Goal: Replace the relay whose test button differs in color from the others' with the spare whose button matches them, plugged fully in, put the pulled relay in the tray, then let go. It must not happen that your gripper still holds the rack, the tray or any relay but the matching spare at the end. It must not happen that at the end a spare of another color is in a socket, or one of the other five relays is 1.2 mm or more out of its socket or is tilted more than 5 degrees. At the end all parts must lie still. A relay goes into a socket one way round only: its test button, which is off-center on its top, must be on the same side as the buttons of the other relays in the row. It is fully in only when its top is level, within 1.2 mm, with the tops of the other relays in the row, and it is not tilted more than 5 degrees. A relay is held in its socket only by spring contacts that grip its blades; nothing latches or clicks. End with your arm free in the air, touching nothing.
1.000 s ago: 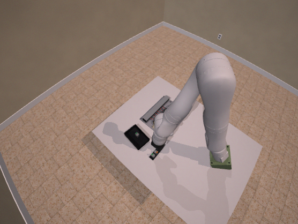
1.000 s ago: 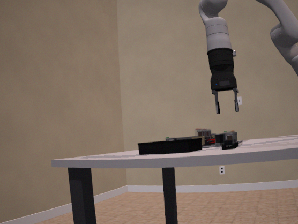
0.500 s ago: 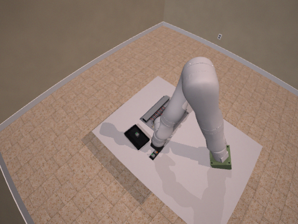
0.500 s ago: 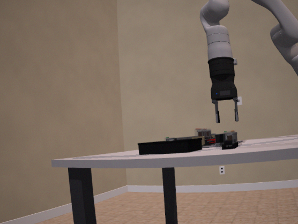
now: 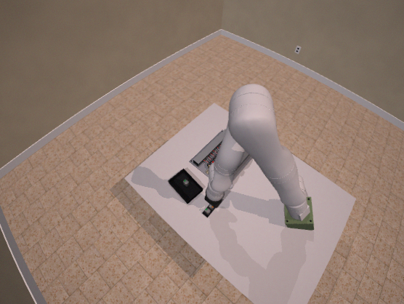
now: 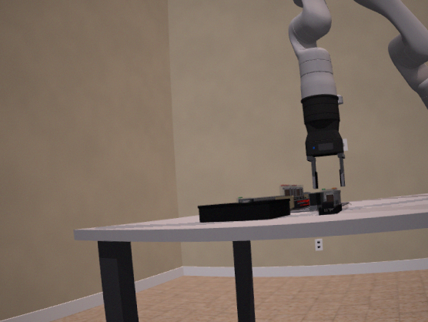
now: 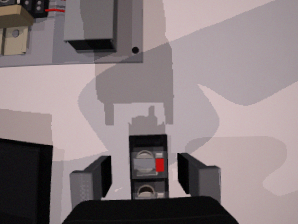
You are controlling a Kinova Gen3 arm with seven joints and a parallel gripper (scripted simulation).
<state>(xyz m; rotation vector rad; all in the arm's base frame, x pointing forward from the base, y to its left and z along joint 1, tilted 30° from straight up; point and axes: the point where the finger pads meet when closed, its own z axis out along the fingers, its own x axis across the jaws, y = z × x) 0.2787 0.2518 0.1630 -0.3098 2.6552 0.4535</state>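
The spare holder is 1 cm behind my hand, 3 cm to the left of it and 6 cm below it. Round my hand: relay panel 20 cm ahead, 21 cm to the right, 7 cm below; red wiring 15 cm ahead, 19 cm to the right, 5 cm below; black tray 16 cm ahead, 8 cm to the left, 5 cm below.
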